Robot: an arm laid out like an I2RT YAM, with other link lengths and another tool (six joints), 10 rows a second.
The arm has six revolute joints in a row. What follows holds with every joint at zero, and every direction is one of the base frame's.
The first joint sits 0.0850 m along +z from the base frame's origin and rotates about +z.
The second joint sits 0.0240 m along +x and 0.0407 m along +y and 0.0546 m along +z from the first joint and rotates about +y.
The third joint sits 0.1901 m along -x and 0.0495 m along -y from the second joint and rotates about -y.
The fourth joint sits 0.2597 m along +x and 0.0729 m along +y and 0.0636 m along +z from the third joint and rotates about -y.
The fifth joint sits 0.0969 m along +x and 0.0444 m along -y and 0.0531 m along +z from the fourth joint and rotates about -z.
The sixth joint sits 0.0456 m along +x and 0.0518 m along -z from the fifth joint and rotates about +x.
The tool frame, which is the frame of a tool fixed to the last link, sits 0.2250 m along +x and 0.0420 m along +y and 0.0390 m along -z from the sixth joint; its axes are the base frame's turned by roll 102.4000, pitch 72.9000 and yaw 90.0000 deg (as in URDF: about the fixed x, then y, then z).
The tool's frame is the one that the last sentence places.
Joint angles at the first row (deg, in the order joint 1, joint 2, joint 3, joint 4, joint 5, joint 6):
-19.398, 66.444, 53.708, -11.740, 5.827, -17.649
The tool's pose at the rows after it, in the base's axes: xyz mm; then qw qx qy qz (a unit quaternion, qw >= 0):
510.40 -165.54 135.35 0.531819 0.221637 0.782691 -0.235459
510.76 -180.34 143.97 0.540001 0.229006 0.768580 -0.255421
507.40 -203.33 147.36 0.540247 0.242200 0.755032 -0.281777
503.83 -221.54 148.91 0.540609 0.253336 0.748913 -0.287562
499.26 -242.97 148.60 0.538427 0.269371 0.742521 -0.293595
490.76 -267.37 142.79 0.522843 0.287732 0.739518 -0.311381
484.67 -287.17 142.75 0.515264 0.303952 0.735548 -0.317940
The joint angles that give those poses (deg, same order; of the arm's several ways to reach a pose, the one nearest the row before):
-19.765, 63.742, 49.780, -6.318, 6.418, -18.417
-20.158, 63.749, 49.239, -3.804, 8.403, -19.185
-21.251, 64.555, 48.857, -1.270, 10.837, -20.091
-23.581, 65.227, 48.953, -0.117, 9.961, -20.129
-26.179, 66.519, 49.389, 1.051, 9.245, -19.776
-28.106, 68.747, 50.933, 0.797, 10.679, -19.862
-30.274, 70.462, 52.648, 0.426, 10.550, -19.437

